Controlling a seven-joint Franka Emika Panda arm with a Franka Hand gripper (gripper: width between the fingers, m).
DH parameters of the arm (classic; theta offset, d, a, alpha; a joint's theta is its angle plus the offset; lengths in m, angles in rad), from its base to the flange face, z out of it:
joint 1: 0 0.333 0 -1.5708
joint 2: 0 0 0 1.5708
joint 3: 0 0.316 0.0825 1.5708
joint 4: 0 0 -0.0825 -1.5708
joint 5: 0 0.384 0 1.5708
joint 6: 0 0 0.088 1.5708
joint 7: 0 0.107 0 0
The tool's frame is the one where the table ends.
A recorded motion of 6 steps. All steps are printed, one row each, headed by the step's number.
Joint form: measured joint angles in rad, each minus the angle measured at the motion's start. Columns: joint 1, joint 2, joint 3, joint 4, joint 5, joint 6, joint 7.
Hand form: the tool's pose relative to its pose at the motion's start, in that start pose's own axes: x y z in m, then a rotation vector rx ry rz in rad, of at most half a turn. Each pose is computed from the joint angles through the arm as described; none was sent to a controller.
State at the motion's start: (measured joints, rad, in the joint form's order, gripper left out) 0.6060 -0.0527 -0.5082 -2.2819 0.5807 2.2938 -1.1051
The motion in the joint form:
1: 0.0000 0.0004 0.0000 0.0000 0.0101 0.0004 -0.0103
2: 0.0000 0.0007 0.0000 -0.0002 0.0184 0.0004 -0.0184
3: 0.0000 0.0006 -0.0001 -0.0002 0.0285 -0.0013 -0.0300
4: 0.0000 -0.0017 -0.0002 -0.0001 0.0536 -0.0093 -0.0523
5: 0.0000 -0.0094 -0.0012 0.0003 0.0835 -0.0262 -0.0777
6: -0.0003 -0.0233 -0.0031 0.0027 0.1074 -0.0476 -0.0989
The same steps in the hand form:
1: 0.0002 0.0000 0.0001 0.0031 0.0066 -0.0035
2: 0.0002 -0.0001 0.0003 0.0059 0.0118 -0.0059
3: 0.0003 -0.0003 0.0004 0.0107 0.0180 -0.0108
4: 0.0008 -0.0016 0.0001 0.0253 0.0341 -0.0174
5: 0.0017 -0.0041 -0.0021 0.0480 0.0560 -0.0255
6: 0.0034 -0.0072 -0.0077 0.0703 0.0802 -0.0361

